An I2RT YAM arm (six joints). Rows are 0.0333 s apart.
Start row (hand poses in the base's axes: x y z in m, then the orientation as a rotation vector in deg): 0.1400 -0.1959 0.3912 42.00 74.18 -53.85
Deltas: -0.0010 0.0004 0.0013 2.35 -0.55 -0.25; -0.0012 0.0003 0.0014 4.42 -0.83 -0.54; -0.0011 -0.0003 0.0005 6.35 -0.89 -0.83; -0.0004 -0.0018 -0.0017 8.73 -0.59 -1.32; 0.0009 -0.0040 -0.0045 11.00 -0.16 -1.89; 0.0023 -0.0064 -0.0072 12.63 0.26 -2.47; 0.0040 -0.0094 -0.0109 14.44 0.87 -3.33; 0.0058 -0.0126 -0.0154 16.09 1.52 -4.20; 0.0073 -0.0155 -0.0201 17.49 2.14 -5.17; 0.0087 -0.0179 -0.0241 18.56 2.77 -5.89; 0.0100 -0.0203 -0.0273 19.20 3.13 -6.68; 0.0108 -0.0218 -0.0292 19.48 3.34 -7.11; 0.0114 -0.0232 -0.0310 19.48 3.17 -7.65
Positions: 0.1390 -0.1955 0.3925 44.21 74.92 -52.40; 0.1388 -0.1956 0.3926 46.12 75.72 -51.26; 0.1389 -0.1962 0.3917 47.84 76.63 -50.28; 0.1396 -0.1977 0.3895 49.92 78.03 -49.35; 0.1409 -0.1999 0.3867 51.92 79.46 -48.58; 0.1423 -0.2023 0.3840 53.45 80.53 -48.20; 0.1440 -0.2053 0.3803 55.25 81.78 -48.01; 0.1458 -0.2085 0.3758 56.92 82.99 -47.94; 0.1473 -0.2114 0.3711 58.50 84.00 -48.09; 0.1487 -0.2138 0.3671 59.63 84.92 -48.25; 0.1500 -0.2162 0.3639 60.59 85.36 -48.63; 0.1508 -0.2177 0.3620 61.05 85.57 -48.89; 0.1514 -0.2191 0.3602 61.52 85.26 -49.24
